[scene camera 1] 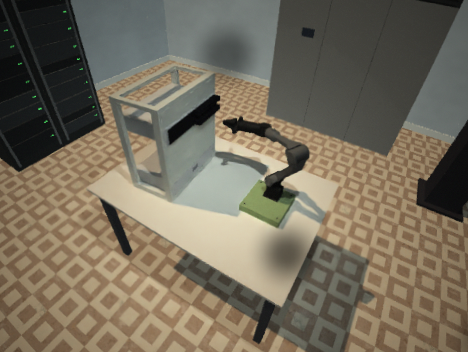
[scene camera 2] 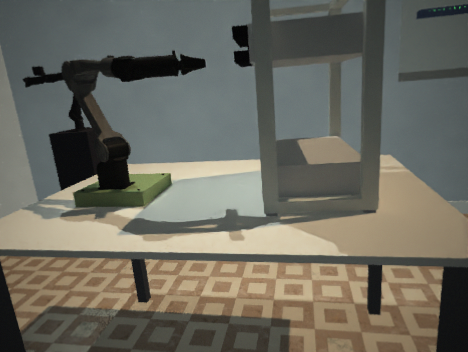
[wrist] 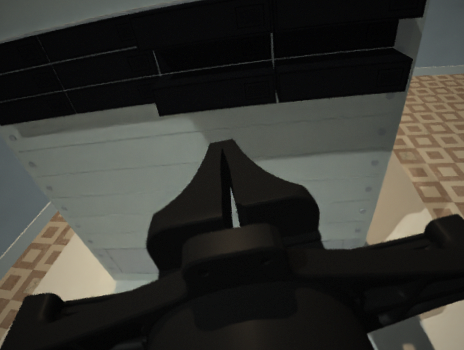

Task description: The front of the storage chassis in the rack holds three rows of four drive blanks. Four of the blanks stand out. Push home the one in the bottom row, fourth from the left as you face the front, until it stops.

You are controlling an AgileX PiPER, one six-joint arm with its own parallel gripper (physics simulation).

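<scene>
The bottom-row fourth blank (scene camera 1: 214, 111) (scene camera 2: 243, 58) (wrist: 345, 77) is black and stands out at the right end of the row. The bottom-row third blank (wrist: 215, 95) stands out beside it. Above them, the top-row third blank (wrist: 205, 25) and top-row fourth blank (wrist: 345, 15) also stand out. My gripper (scene camera 1: 225, 122) (scene camera 2: 205, 63) (wrist: 224, 156) is shut and empty. Its tip is apart from the blanks, with a gap in front of them, and is near the bottom row's height in the second scene view. In the wrist view the tip shows below the third blank.
The pale rack (scene camera 1: 164, 160) (scene camera 2: 266, 135) stands on the table (scene camera 1: 220, 235) (scene camera 2: 200, 245). A lower grey box (scene camera 2: 320, 179) sits in it. The arm stands on a green base (scene camera 1: 262, 207) (scene camera 2: 110, 197). Grey cabinets (scene camera 1: 335, 65) and a dark server rack (scene camera 1: 50, 75) stand beyond the table.
</scene>
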